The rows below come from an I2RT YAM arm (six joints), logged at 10 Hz.
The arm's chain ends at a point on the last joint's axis. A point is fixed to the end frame.
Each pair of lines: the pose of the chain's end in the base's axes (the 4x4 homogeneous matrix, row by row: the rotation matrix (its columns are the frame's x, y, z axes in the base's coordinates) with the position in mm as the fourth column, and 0 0 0 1 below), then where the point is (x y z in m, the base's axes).
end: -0.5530 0.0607 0.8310 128.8; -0.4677 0.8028 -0.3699 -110.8; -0.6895 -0.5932 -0.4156 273.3; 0 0 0 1
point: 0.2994 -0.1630 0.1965
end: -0.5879 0.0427 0.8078 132.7; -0.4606 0.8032 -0.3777 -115.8; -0.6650 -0.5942 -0.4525 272.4; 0 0 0 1
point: 0.2992 -0.1696 0.1881
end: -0.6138 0.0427 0.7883 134.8; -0.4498 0.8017 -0.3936 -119.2; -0.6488 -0.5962 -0.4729 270.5; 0 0 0 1
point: 0.2980 -0.1763 0.1819
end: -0.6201 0.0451 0.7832 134.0; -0.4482 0.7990 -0.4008 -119.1; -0.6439 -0.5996 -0.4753 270.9; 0 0 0 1
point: 0.2963 -0.1776 0.1817
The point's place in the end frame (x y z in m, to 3 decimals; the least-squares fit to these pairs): -0.017 0.014 0.193
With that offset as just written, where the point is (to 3 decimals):
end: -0.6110 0.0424 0.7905 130.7; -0.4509 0.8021 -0.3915 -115.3; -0.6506 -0.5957 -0.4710 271.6; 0 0 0 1
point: 0.294 -0.172 0.183
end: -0.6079 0.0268 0.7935 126.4; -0.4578 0.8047 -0.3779 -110.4; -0.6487 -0.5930 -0.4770 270.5; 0 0 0 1
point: 0.290 -0.164 0.181
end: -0.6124 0.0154 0.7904 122.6; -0.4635 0.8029 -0.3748 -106.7; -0.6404 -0.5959 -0.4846 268.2; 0 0 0 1
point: 0.286 -0.160 0.177
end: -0.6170 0.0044 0.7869 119.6; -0.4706 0.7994 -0.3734 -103.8; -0.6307 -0.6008 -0.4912 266.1; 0 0 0 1
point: 0.282 -0.157 0.174
